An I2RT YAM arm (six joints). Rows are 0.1 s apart.
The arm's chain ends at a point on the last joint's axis. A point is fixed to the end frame.
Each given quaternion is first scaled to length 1.
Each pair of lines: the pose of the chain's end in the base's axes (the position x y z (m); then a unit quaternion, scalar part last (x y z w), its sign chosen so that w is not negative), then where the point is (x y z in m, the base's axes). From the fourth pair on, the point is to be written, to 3 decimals.
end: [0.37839 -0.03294 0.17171 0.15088 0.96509 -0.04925 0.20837]
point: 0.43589 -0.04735 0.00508
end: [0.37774 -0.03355 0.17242 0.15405 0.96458 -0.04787 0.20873]
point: 0.43543 -0.04765 0.00583
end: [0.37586 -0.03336 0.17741 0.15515 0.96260 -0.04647 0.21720]
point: 0.43647 -0.04748 0.01186
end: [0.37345 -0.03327 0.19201 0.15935 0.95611 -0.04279 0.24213]
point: 0.443 -0.048 0.030
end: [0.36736 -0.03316 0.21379 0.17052 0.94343 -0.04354 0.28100]
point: 0.449 -0.051 0.058
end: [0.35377 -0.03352 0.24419 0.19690 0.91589 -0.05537 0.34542]
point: 0.454 -0.061 0.101
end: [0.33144 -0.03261 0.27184 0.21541 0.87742 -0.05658 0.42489]
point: 0.454 -0.068 0.149
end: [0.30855 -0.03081 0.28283 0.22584 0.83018 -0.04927 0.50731]
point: 0.451 -0.072 0.186
